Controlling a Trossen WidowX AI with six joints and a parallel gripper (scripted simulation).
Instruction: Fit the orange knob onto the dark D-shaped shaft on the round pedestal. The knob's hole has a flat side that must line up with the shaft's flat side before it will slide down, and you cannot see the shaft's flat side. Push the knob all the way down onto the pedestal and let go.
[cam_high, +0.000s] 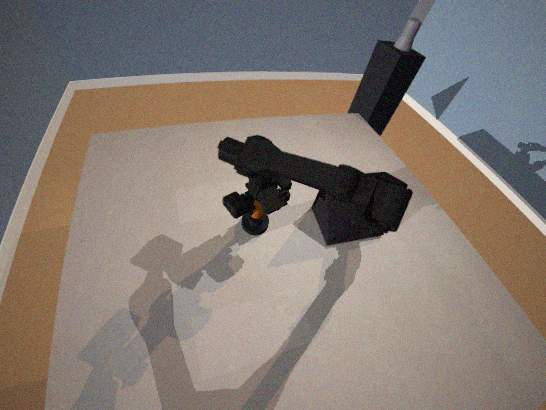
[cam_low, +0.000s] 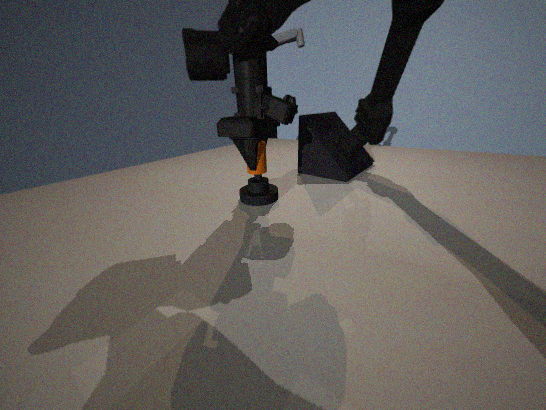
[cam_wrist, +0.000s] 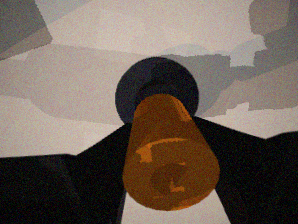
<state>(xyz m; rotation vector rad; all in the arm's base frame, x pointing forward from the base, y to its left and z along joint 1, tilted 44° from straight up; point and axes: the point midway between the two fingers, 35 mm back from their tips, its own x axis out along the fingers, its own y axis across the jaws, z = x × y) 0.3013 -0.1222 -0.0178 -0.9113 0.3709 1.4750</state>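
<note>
Right now my gripper tip is 20 mm below the orange knob. Also, from my gripper tip: round dark pedestal 40 mm below.
</note>
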